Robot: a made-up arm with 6 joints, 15 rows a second.
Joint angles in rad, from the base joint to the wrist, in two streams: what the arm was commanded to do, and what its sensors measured. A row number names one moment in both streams.
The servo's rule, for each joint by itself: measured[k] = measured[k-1] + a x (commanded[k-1-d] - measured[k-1]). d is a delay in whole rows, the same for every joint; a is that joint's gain. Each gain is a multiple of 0.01, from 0.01 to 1. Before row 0 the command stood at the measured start. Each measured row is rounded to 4 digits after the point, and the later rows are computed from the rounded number. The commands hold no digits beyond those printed.
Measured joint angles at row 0: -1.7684 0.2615 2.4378 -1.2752 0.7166 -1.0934
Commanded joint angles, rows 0 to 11: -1.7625 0.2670 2.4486 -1.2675 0.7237 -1.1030; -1.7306 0.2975 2.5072 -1.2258 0.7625 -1.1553; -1.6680 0.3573 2.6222 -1.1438 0.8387 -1.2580; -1.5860 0.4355 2.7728 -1.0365 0.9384 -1.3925; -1.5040 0.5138 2.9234 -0.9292 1.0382 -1.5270; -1.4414 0.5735 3.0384 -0.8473 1.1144 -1.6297; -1.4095 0.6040 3.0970 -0.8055 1.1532 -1.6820; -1.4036 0.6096 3.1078 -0.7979 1.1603 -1.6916; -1.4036 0.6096 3.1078 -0.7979 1.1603 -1.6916; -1.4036 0.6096 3.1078 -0.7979 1.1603 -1.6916; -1.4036 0.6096 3.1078 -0.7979 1.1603 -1.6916; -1.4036 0.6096 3.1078 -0.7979 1.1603 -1.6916
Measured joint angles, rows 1 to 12: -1.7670 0.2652 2.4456 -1.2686 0.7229 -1.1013; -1.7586 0.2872 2.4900 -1.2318 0.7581 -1.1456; -1.7378 0.3349 2.5852 -1.1561 0.8298 -1.2378; -1.7029 0.4033 2.7203 -1.0532 0.9265 -1.3647; -1.6572 0.4784 2.8665 -0.9466 1.0259 -1.4978; -1.6076 0.5431 2.9903 -0.8612 1.1047 -1.6060; -1.5620 0.5845 3.0671 -0.8133 1.1479 -1.6683; -1.5256 0.6016 3.0964 -0.8001 1.1589 -1.6874; -1.4975 0.6070 3.1046 -0.7982 1.1601 -1.6908; -1.4759 0.6088 3.1069 -0.7979 1.1603 -1.6915; -1.4593 0.6093 3.1075 -0.7979 1.1603 -1.6916; -1.4465 0.6095 3.1077 -0.7979 1.1603 -1.6916
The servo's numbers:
d 0
a 0.23 0.68 0.72 0.86 0.89 0.82

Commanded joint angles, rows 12 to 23: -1.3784 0.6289 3.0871 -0.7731 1.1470 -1.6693; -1.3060 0.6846 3.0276 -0.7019 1.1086 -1.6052; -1.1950 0.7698 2.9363 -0.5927 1.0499 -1.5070; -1.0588 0.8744 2.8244 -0.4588 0.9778 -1.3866; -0.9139 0.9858 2.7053 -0.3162 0.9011 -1.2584; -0.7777 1.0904 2.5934 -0.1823 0.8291 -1.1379; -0.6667 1.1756 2.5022 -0.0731 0.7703 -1.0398; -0.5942 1.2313 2.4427 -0.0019 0.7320 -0.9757; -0.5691 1.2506 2.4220 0.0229 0.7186 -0.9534; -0.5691 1.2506 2.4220 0.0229 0.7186 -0.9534; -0.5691 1.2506 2.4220 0.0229 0.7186 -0.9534; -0.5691 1.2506 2.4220 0.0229 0.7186 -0.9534
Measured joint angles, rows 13 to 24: -1.4308 0.6227 3.0929 -0.7766 1.1485 -1.6733; -1.4021 0.6648 3.0459 -0.7124 1.1130 -1.6175; -1.3545 0.7362 2.9670 -0.6095 1.0568 -1.5269; -1.2865 0.8302 2.8643 -0.4799 0.9865 -1.4119; -1.2008 0.9360 2.7498 -0.3391 0.9105 -1.2860; -1.1035 1.0410 2.6372 -0.2043 0.8381 -1.1646; -1.0030 1.1325 2.5400 -0.0915 0.7778 -1.0623; -0.9090 1.1997 2.4699 -0.0144 0.7370 -0.9913; -0.8308 1.2343 2.4354 0.0177 0.7206 -0.9602; -0.7706 1.2454 2.4258 0.0222 0.7188 -0.9546; -0.7243 1.2489 2.4231 0.0228 0.7186 -0.9536; -0.6886 1.2501 2.4223 0.0229 0.7186 -0.9534
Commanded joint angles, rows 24 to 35: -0.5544 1.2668 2.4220 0.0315 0.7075 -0.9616; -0.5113 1.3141 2.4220 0.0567 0.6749 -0.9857; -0.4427 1.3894 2.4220 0.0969 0.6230 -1.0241; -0.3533 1.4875 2.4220 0.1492 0.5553 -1.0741; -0.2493 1.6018 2.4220 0.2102 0.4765 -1.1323; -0.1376 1.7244 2.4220 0.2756 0.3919 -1.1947; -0.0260 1.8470 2.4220 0.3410 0.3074 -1.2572; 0.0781 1.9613 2.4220 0.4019 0.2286 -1.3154; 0.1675 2.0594 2.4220 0.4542 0.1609 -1.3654; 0.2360 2.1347 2.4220 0.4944 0.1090 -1.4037; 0.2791 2.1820 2.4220 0.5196 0.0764 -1.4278; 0.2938 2.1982 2.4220 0.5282 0.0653 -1.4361
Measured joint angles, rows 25 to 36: -0.6577 1.2615 2.4221 0.0303 0.7087 -0.9601; -0.6240 1.2973 2.4220 0.0530 0.6786 -0.9811; -0.5823 1.3599 2.4220 0.0908 0.6291 -1.0164; -0.5296 1.4467 2.4220 0.1410 0.5634 -1.0637; -0.4651 1.5522 2.4220 0.2005 0.4861 -1.1200; -0.3898 1.6693 2.4220 0.2651 0.4023 -1.1813; -0.3061 1.7901 2.4220 0.3304 0.3178 -1.2435; -0.2177 1.9065 2.4220 0.3919 0.2384 -1.3025; -0.1291 2.0105 2.4220 0.4455 0.1694 -1.3541; -0.0451 2.0950 2.4220 0.4876 0.1156 -1.3948; 0.0295 2.1542 2.4220 0.5151 0.0807 -1.4219; 0.0903 2.1841 2.4220 0.5264 0.0670 -1.4335
